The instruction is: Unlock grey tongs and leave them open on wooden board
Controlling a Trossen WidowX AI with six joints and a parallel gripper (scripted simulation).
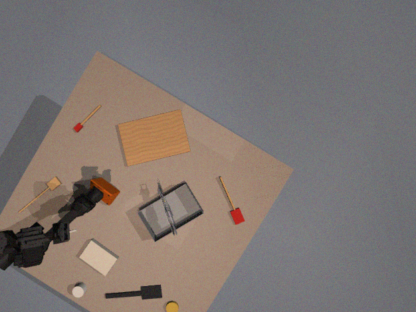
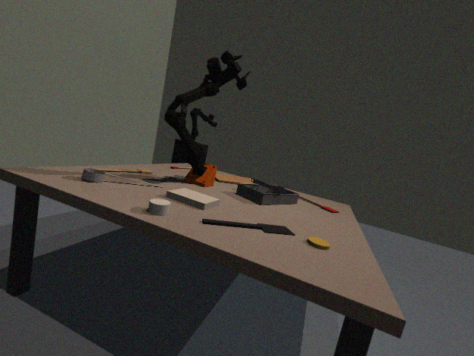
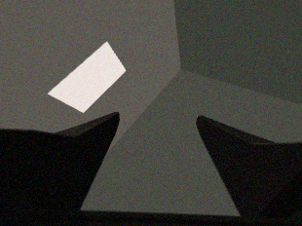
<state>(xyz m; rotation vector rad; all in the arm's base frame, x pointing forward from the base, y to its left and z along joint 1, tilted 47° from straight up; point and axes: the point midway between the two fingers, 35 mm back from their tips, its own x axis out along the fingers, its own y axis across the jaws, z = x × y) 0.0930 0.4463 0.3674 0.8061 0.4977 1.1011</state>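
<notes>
My gripper tip is 250 mm short of the roasting tin, 80 mm to the right of it and 640 mm above it. From my gripper tip the other things lie so: black spatula (390 mm ahead, 410 mm to the right, 670 mm below); then white block (90 mm ahead, 380 mm to the right, 660 mm below); then wooden board (80 mm behind, 340 mm to the left, 660 mm below).
</notes>
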